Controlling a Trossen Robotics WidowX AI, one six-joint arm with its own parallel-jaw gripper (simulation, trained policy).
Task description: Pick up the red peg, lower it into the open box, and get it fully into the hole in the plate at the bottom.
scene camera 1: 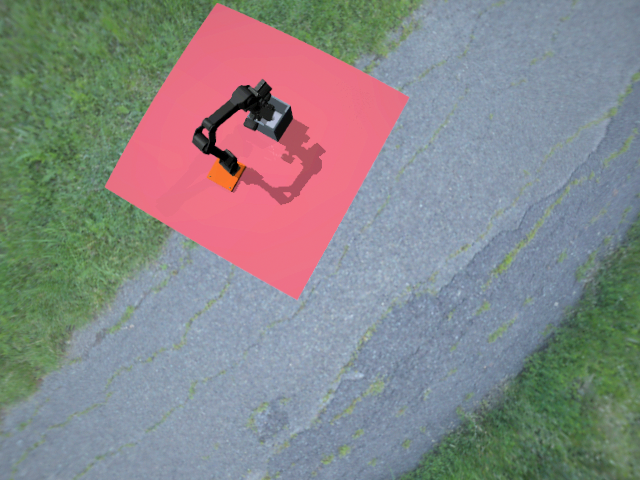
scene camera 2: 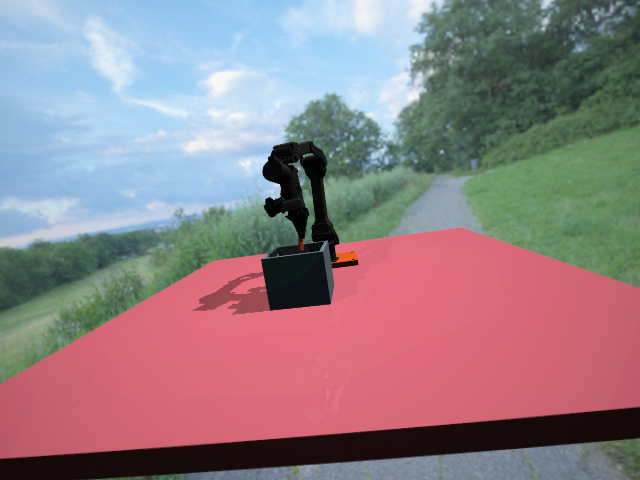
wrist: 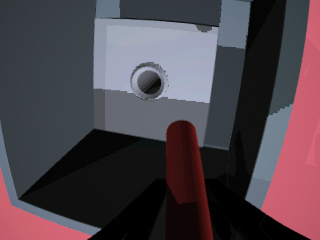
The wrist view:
gripper: 184, 189
dark grey box: 66, 171
light grey plate: 128, 97
